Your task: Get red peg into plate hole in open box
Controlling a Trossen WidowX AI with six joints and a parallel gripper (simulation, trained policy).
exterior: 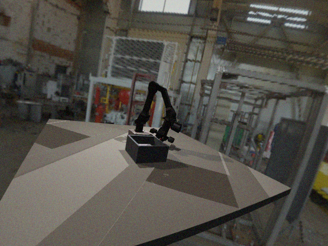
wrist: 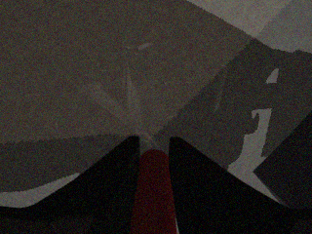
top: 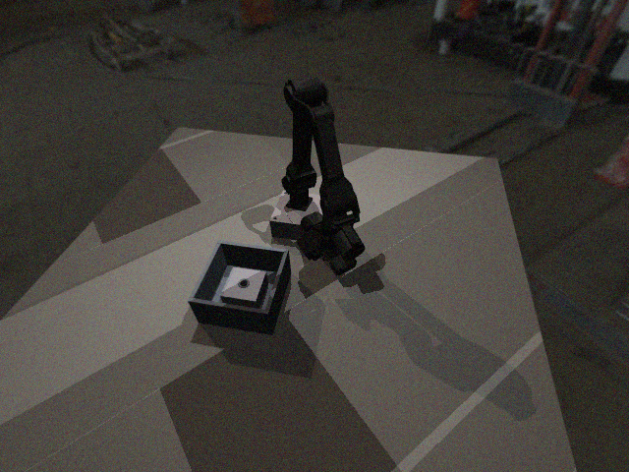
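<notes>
The plate is 190 mm ahead of my gripper tip, 140 mm to the right of it and 40 mm above it. From my gripper tip the other things lie so: red peg 10 mm to the left, 30 mm above; then dark box 190 mm ahead, 140 mm to the right, 20 mm above.
</notes>
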